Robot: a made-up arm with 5 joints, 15 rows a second.
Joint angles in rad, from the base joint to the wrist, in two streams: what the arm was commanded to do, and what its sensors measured. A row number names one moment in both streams.
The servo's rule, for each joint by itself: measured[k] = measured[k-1] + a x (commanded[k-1-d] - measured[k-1]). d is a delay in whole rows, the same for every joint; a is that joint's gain. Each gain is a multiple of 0.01, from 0.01 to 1. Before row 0 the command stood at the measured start. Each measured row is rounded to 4 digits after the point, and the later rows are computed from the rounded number. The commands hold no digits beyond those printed.
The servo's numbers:
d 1
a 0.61 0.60 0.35 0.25 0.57
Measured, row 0:
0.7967, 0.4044, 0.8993, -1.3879, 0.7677
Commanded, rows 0 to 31:
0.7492, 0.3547, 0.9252, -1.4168, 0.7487
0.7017, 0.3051, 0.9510, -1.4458, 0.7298
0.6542, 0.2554, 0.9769, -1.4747, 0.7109
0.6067, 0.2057, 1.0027, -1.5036, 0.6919
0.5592, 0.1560, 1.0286, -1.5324, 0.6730
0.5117, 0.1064, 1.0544, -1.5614, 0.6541
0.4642, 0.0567, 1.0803, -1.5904, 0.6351
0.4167, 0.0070, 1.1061, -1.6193, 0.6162
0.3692, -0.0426, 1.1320, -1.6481, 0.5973
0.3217, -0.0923, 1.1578, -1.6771, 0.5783
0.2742, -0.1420, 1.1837, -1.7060, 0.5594
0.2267, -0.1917, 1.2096, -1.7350, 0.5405
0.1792, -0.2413, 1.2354, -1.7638, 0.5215
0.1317, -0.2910, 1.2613, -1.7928, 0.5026
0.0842, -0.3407, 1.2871, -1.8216, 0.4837
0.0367, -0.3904, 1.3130, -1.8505, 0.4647
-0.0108, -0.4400, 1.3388, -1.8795, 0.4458
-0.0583, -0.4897, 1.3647, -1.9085, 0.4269
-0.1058, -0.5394, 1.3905, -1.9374, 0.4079
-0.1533, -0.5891, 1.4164, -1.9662, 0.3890
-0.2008, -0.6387, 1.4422, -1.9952, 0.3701
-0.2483, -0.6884, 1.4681, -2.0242, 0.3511
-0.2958, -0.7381, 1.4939, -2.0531, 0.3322
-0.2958, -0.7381, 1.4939, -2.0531, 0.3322
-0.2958, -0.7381, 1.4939, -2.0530, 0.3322
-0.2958, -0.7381, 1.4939, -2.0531, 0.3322
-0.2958, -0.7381, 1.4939, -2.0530, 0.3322
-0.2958, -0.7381, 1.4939, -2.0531, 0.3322
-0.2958, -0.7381, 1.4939, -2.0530, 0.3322
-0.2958, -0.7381, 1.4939, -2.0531, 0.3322
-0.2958, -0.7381, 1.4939, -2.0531, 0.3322
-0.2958, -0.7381, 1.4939, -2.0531, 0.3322
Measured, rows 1 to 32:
0.7967, 0.4044, 0.8993, -1.3879, 0.7677
0.7677, 0.3746, 0.9084, -1.3951, 0.7569
0.7274, 0.3329, 0.9233, -1.4078, 0.7415
0.6827, 0.2864, 0.9421, -1.4245, 0.7241
0.6363, 0.2380, 0.9633, -1.4443, 0.7057
0.5893, 0.1888, 0.9862, -1.4663, 0.6871
0.5420, 0.1394, 1.0101, -1.4901, 0.6683
0.4945, 0.0898, 1.0347, -1.5152, 0.6494
0.4470, 0.0401, 1.0597, -1.5412, 0.6305
0.3995, -0.0095, 1.0850, -1.5679, 0.6116
0.3520, -0.0592, 1.1105, -1.5952, 0.5926
0.3045, -0.1089, 1.1361, -1.6229, 0.5737
0.2570, -0.1586, 1.1618, -1.6509, 0.5548
0.2095, -0.2082, 1.1876, -1.6791, 0.5358
0.1620, -0.2579, 1.2134, -1.7075, 0.5169
0.1145, -0.3076, 1.2392, -1.7360, 0.4980
0.0670, -0.3573, 1.2650, -1.7646, 0.4790
0.0195, -0.4069, 1.2908, -1.7933, 0.4601
-0.0280, -0.4566, 1.3167, -1.8221, 0.4412
-0.0755, -0.5063, 1.3425, -1.8509, 0.4222
-0.1230, -0.5560, 1.3684, -1.8797, 0.4033
-0.1705, -0.6056, 1.3942, -1.9086, 0.3844
-0.2180, -0.6553, 1.4201, -1.9375, 0.3654
-0.2655, -0.7050, 1.4459, -1.9664, 0.3465
-0.2840, -0.7249, 1.4627, -1.9881, 0.3383
-0.2912, -0.7328, 1.4736, -2.0043, 0.3348
-0.2940, -0.7360, 1.4807, -2.0165, 0.3333
-0.2951, -0.7373, 1.4853, -2.0256, 0.3327
-0.2955, -0.7378, 1.4883, -2.0325, 0.3324
-0.2957, -0.7380, 1.4903, -2.0376, 0.3323
-0.2958, -0.7381, 1.4916, -2.0415, 0.3322
-0.2958, -0.7381, 1.4924, -2.0444, 0.3322

